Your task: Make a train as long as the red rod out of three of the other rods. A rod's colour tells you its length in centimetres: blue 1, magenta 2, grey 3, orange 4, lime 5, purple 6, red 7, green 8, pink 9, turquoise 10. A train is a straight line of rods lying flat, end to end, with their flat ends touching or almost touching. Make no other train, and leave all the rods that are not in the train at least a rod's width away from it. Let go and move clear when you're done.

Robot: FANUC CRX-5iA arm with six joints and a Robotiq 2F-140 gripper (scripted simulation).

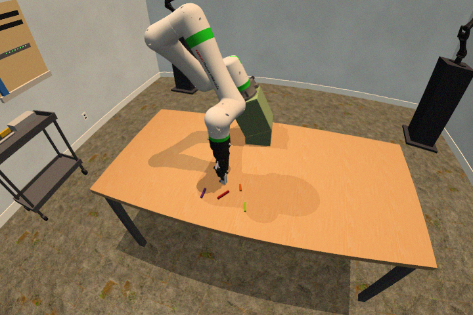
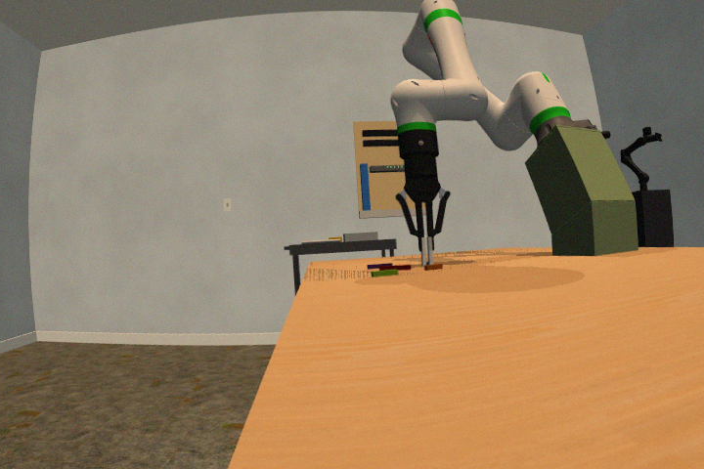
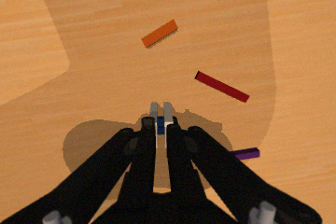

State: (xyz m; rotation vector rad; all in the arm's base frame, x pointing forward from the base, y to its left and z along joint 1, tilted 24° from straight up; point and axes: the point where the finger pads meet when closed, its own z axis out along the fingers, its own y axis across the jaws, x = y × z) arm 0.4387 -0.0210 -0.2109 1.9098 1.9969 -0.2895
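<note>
The lime rod is 100 mm ahead of my hand, 160 mm to the left of it and 30 mm below it. The rest, counted from my hand: red rod (80 mm ahead, 30 mm to the left, 30 mm below); then purple rod (110 mm ahead, 60 mm to the right, 30 mm below); then orange rod (90 mm to the left, 30 mm below).
</note>
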